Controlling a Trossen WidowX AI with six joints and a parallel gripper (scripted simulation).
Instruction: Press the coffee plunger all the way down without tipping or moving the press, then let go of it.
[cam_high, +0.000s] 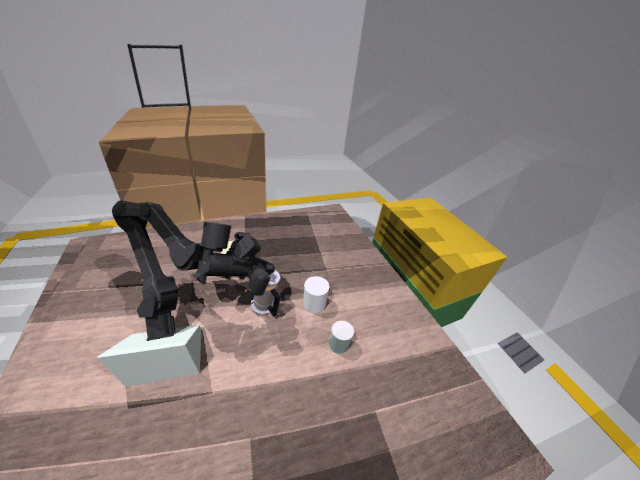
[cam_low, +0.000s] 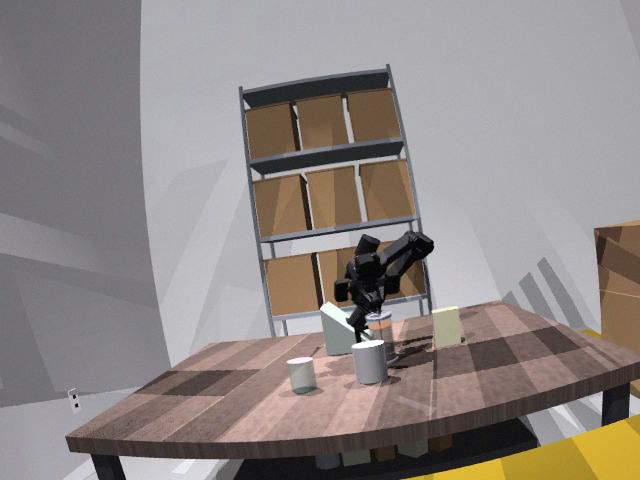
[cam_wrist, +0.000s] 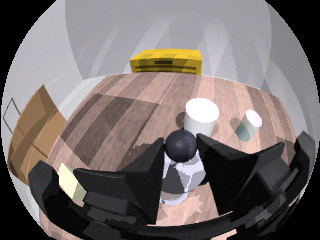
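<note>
The coffee press lies 9 cm below my gripper tip, 2 cm behind it and 1 cm to the right of it.
</note>
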